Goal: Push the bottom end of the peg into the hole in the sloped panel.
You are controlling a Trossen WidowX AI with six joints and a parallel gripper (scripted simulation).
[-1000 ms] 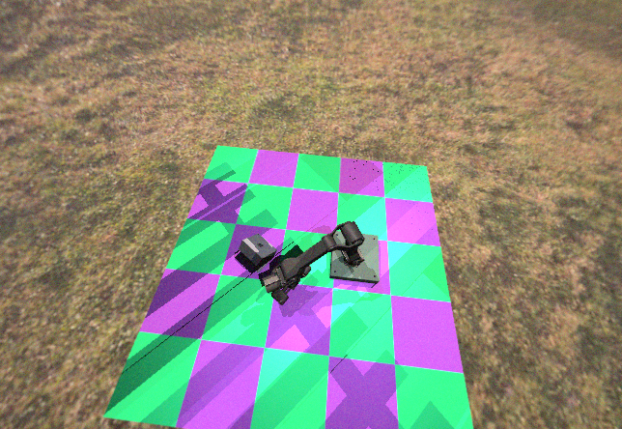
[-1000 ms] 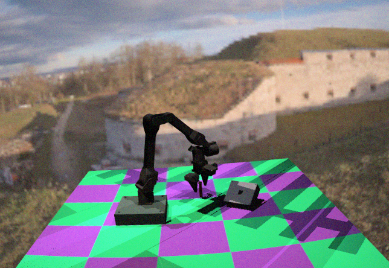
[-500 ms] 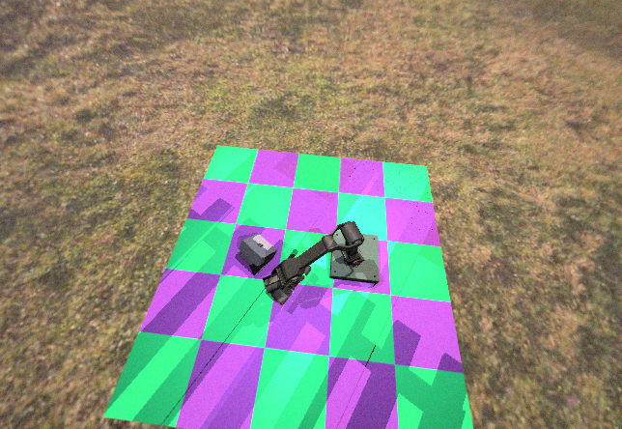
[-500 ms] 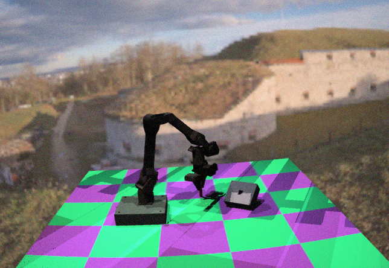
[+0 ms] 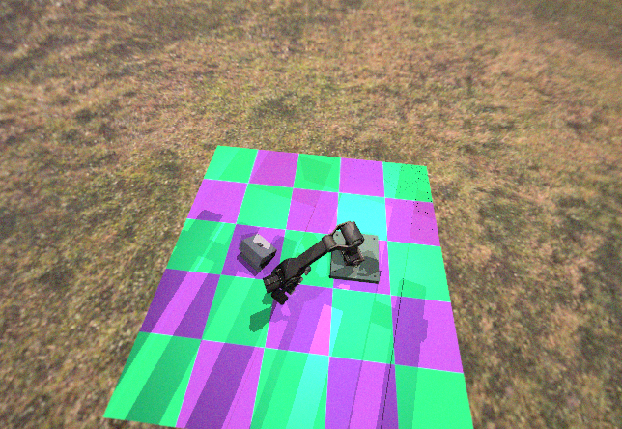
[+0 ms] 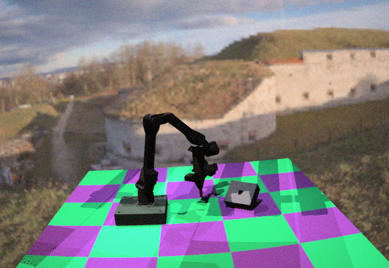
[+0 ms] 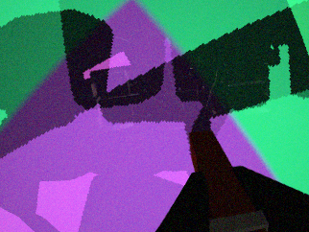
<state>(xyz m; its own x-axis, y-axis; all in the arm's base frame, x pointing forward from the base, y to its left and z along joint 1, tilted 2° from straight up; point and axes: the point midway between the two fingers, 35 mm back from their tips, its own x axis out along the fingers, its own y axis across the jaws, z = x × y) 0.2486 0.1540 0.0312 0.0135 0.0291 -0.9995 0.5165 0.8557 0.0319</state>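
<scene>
My gripper tip is 19 cm short of the grey sloped panel, 14 cm to the left of it and 1 cm below it. From my gripper tip the other things lie so: red peg 2 cm above.
</scene>
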